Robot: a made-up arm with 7 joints. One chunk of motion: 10 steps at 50 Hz.
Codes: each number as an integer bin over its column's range. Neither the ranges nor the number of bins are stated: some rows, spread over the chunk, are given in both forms.
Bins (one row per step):
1: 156 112 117 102 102 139
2: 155 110 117 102 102 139
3: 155 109 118 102 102 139
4: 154 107 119 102 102 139
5: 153 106 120 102 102 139
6: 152 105 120 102 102 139
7: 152 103 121 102 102 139
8: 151 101 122 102 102 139
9: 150 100 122 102 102 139
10: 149 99 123 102 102 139
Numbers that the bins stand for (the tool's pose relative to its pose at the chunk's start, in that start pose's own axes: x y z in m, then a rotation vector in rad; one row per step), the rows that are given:
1: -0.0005 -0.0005 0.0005 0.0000 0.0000 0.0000
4: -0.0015 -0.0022 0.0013 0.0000 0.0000 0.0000
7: -0.0025 -0.0036 0.0022 0.0000 0.0000 0.0000
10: -0.0040 -0.0051 0.0031 0.0000 0.0000 0.0000
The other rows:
2: -0.0010 -0.0012 0.0005 0.0000 0.0000 0.0000
3: -0.0010 -0.0015 0.0009 0.0000 0.0000 0.0000
5: -0.0020 -0.0026 0.0018 0.0000 0.0000 0.0000
6: -0.0025 -0.0029 0.0018 0.0000 0.0000 0.0000
8: -0.0030 -0.0044 0.0026 0.0000 0.0000 0.0000
9: -0.0035 -0.0047 0.0026 0.0000 0.0000 0.0000

